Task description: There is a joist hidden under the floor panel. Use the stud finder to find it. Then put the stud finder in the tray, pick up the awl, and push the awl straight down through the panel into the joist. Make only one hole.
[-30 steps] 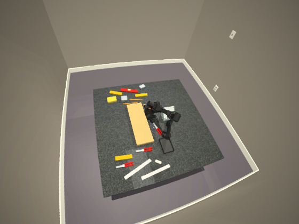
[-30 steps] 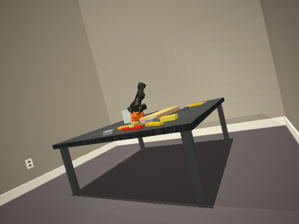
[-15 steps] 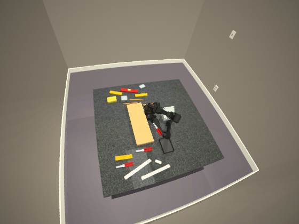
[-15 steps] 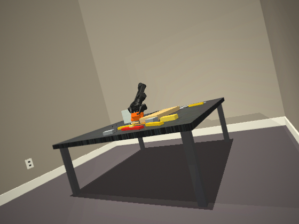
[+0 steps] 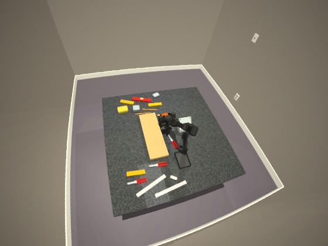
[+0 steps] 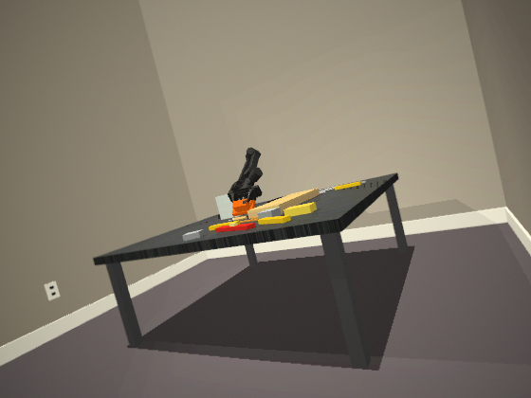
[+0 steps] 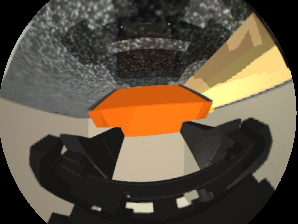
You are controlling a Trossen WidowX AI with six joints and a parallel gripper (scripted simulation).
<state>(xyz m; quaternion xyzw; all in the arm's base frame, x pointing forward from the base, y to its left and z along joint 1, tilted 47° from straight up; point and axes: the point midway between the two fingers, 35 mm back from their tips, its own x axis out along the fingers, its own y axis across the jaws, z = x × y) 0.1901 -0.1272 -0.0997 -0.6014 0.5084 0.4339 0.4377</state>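
Now: gripper tip 20 mm past the awl, 50 mm to the left of it and 70 mm above it. The rest, counted from my gripper tip: grey block (270 mm ahead, 190 mm to the right, 60 mm below); red level (180 mm ahead, 330 mm to the right, 60 mm below); orange stud finder (10 mm ahead, 10 mm below).
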